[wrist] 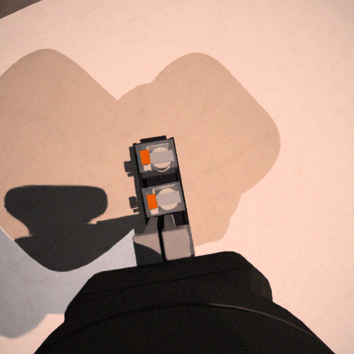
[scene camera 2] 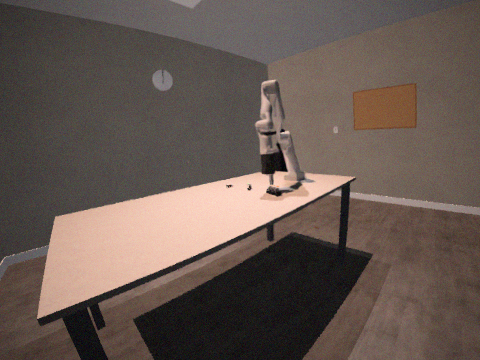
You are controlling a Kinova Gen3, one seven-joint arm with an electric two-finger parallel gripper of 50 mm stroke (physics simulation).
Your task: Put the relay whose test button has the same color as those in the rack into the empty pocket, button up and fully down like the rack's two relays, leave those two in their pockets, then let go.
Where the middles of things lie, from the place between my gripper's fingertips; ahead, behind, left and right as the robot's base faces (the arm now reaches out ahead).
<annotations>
My hand is 10 mm short of the black rack [wrist: 179,217], 20 mm to the right of it and 40 mm above it.
</annotations>
